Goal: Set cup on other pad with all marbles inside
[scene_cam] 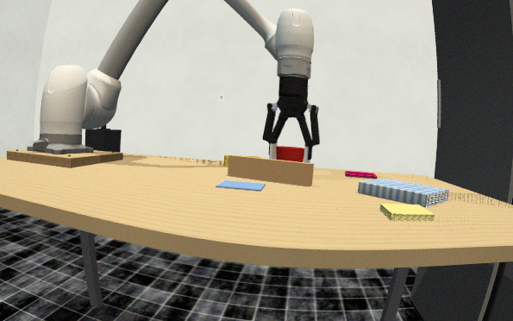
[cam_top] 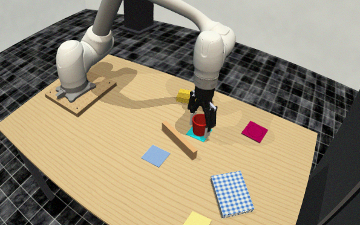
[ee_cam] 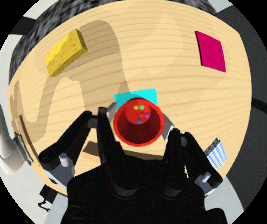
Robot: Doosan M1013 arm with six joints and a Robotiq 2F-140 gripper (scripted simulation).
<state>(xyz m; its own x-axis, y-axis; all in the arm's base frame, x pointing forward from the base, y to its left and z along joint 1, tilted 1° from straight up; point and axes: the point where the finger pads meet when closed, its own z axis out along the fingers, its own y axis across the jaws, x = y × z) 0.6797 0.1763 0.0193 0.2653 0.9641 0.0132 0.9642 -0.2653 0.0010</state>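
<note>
Now: the red cup 2 cm below my hand. Round my hand: green marble (1 cm ahead, 1 cm to the left, 2 cm below); cyan pad (5 cm below); wooden rail (3 cm behind, 11 cm to the right, 3 cm below).
</note>
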